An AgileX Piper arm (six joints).
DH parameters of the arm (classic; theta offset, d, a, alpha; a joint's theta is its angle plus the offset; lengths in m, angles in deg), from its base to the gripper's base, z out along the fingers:
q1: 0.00 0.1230 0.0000 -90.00
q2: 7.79 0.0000 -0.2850 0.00
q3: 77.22 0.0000 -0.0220 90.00
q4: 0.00 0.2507 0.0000 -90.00
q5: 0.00 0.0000 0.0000 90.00
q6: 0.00 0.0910 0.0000 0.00
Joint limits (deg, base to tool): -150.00..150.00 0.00..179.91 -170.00..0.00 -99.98..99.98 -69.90..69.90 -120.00..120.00
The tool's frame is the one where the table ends.
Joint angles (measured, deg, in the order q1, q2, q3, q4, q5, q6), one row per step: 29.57, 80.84, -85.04, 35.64, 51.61, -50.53; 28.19, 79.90, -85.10, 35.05, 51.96, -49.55; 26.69, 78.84, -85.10, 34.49, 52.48, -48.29; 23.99, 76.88, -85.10, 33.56, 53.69, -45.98; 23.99, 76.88, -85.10, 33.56, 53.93, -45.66; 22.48, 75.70, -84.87, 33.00, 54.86, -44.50; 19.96, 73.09, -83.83, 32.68, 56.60, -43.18
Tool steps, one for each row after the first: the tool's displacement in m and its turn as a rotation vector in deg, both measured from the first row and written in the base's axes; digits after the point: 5 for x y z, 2 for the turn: -0.00006, -0.00873, 0.00447, 0.21, -0.19, -1.80; -0.00087, -0.01815, 0.00898, 0.50, -0.11, -3.77; -0.00392, -0.03481, 0.01682, 1.02, 0.23, -7.21; -0.00421, -0.03480, 0.01657, 1.04, 0.63, -7.25; -0.00701, -0.04404, 0.01964, 1.06, 1.00, -9.01; -0.01597, -0.05943, 0.02409, 1.23, 1.59, -11.40
